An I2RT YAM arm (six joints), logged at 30 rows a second.
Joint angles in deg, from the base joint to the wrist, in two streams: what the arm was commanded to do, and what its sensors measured. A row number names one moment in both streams.
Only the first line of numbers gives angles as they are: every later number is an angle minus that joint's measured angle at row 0.
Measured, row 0:
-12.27 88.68 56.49 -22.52 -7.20 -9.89
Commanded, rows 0 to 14:
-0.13 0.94 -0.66 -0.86 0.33 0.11
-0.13 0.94 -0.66 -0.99 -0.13 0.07
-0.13 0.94 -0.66 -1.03 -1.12 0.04
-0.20 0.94 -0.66 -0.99 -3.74 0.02
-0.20 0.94 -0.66 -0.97 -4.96 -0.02
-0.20 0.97 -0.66 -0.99 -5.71 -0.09
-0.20 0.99 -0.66 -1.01 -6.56 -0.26
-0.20 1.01 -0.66 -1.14 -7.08 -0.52
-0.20 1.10 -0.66 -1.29 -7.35 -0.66
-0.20 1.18 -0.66 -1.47 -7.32 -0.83
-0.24 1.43 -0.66 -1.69 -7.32 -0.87
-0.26 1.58 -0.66 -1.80 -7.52 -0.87
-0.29 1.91 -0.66 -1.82 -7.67 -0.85
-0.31 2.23 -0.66 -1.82 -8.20 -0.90
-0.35 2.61 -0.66 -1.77 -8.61 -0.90
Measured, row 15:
-0.09 0.79 0.00 -1.31 -5.88 -0.68
